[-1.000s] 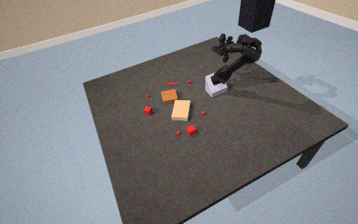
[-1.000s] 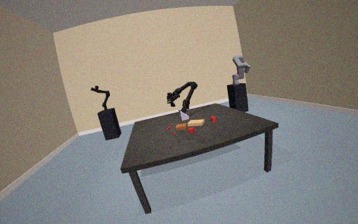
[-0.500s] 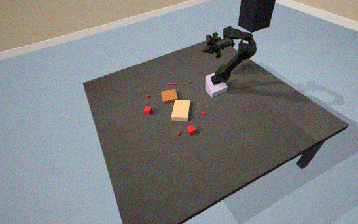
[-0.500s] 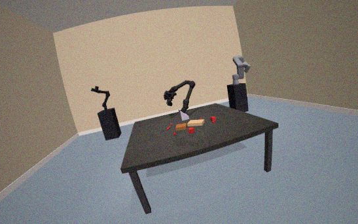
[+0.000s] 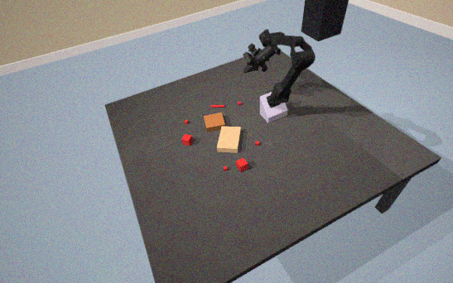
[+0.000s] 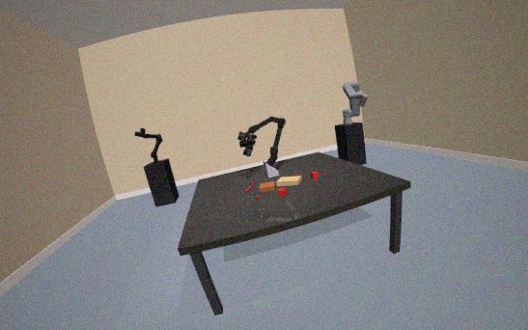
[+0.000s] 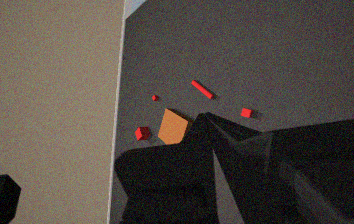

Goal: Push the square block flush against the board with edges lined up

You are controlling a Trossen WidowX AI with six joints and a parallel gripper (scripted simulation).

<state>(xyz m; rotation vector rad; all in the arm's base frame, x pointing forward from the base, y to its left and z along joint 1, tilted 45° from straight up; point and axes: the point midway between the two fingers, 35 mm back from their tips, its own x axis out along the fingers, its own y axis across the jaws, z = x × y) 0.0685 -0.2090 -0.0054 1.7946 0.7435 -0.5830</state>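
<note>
Now: the orange square block 23 cm ahead of my gripper tip, 8 cm to the left of it and 20 cm below it. The rest, counted from my gripper tip: tan board (22 cm ahead, 24 cm to the left, 20 cm below).
</note>
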